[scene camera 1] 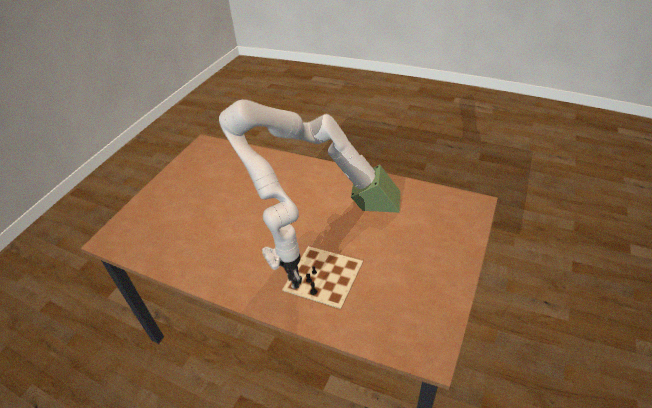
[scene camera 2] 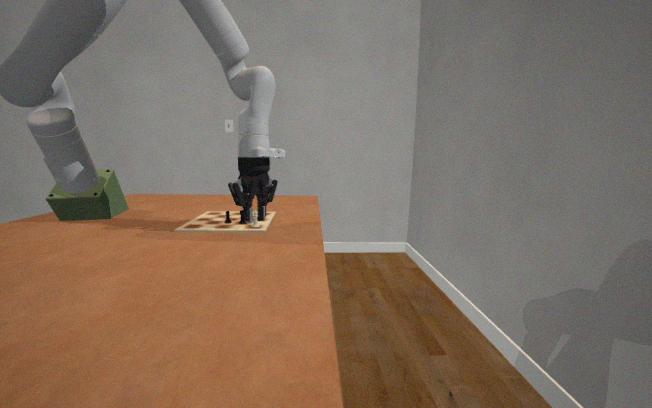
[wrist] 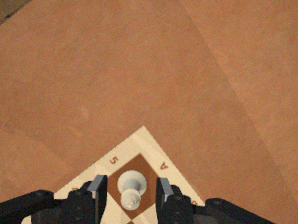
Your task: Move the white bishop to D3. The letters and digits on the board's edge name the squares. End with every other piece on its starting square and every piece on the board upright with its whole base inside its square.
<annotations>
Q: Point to a white bishop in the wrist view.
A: At 133,181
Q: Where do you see a chessboard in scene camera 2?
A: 211,221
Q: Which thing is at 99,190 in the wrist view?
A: My gripper.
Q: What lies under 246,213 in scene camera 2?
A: My gripper.
</annotations>
